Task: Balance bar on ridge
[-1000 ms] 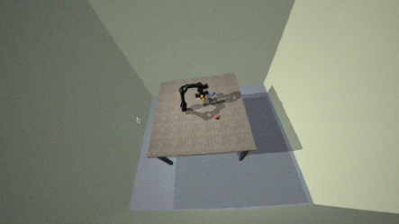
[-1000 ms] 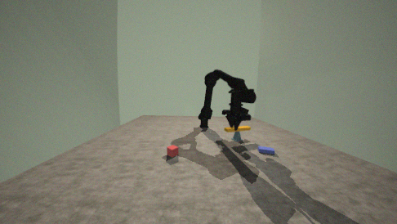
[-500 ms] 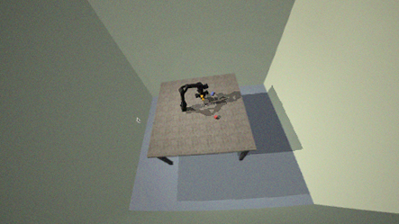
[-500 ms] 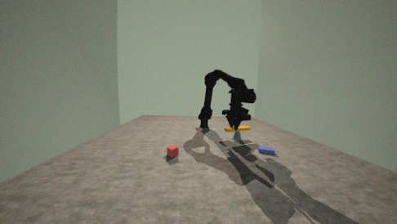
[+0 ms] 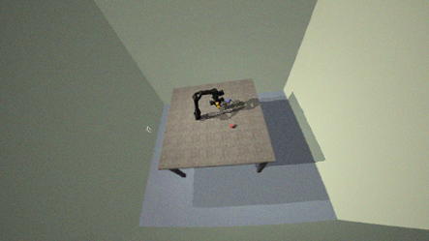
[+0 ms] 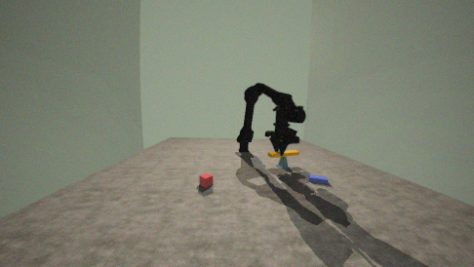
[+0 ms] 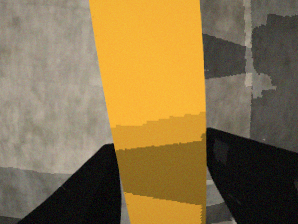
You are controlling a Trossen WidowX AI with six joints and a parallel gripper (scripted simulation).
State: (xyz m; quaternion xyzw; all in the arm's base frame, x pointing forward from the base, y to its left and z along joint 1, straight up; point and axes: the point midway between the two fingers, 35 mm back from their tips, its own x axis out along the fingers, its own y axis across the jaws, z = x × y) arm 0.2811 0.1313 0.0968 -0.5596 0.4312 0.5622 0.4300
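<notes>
My gripper tip is 3 cm to the right of the yellow bar and 1 cm past it. Also, from my gripper tip: flat blue block (15 cm ahead, 11 cm to the left, 5 cm below); red cube (32 cm to the right, 16 cm ahead, 5 cm below).
</notes>
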